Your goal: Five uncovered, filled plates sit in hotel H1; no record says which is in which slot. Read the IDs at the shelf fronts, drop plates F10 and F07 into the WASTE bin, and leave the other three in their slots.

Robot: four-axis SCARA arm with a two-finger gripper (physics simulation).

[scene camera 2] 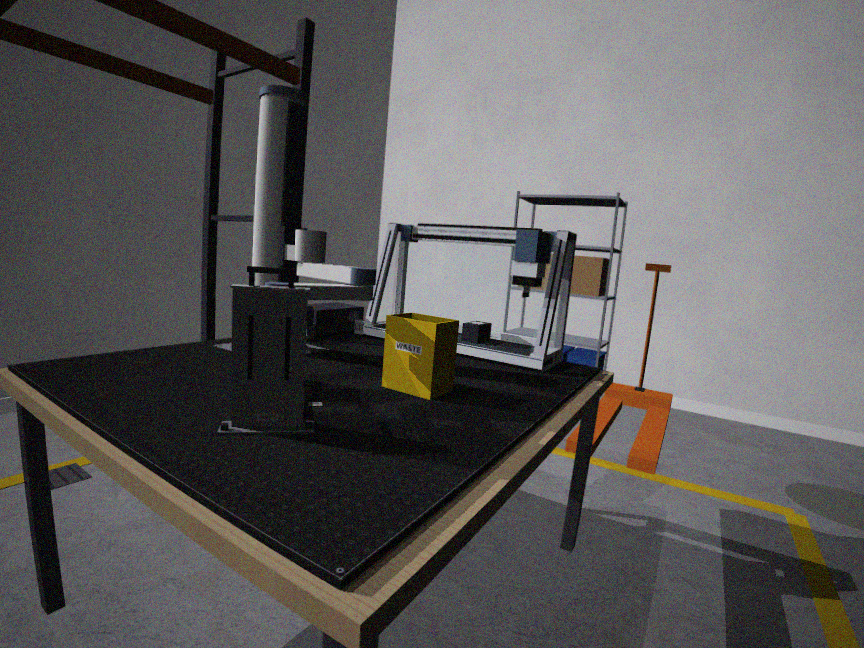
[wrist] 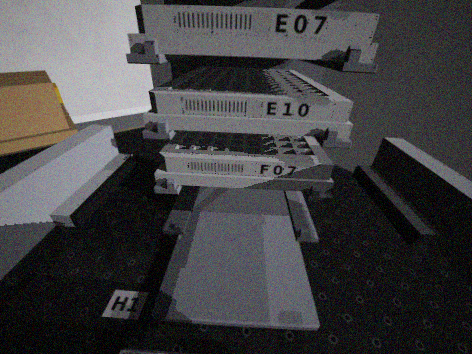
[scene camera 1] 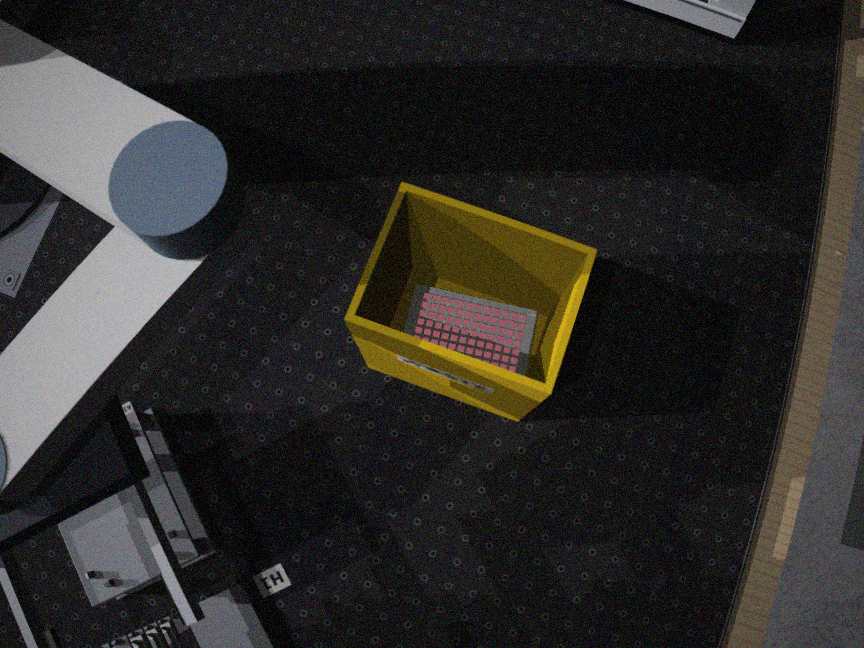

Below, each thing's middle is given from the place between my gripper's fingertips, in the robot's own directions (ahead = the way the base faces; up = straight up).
Right now the hotel H1 [scene camera 2: 267,393] is 10 cm ahead of my hand, 9 cm to the right of it and 2 cm below it. Round my hand: H1 label [scene camera 1: 272,580]: 7 cm ahead, 7 cm to the left, 16 cm below; then RG stand [scene camera 1: 106,538]: 10 cm behind, 9 cm to the left, 10 cm below.
